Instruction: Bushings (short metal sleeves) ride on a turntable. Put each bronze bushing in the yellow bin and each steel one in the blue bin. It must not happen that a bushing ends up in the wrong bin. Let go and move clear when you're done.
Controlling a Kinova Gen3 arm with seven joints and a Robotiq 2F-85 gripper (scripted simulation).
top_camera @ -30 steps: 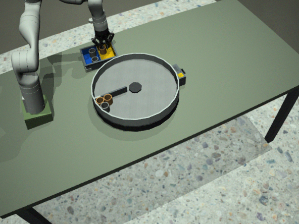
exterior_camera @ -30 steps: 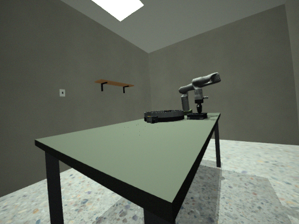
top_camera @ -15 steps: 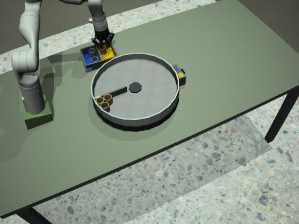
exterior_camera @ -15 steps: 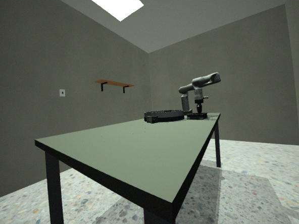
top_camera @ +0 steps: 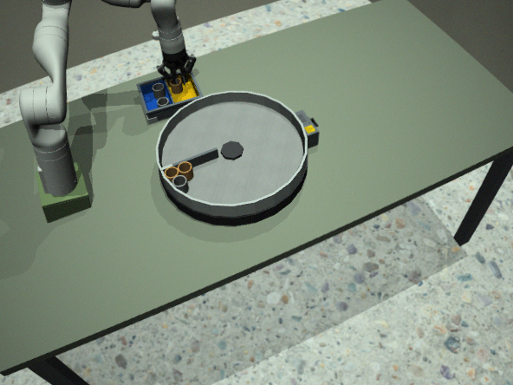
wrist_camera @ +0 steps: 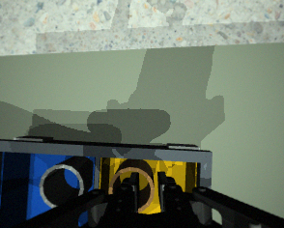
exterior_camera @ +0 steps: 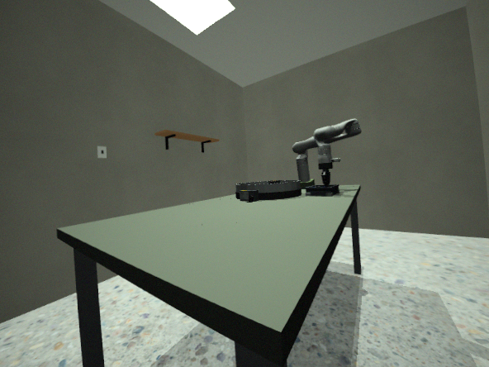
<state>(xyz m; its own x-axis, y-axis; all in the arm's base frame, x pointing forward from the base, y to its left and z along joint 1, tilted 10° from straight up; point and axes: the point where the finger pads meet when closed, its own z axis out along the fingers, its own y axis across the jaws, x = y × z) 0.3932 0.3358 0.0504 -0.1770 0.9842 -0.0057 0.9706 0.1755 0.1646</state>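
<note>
The turntable is 90 mm ahead of my hand, 360 mm to the right of it and 10 mm above it.
</note>
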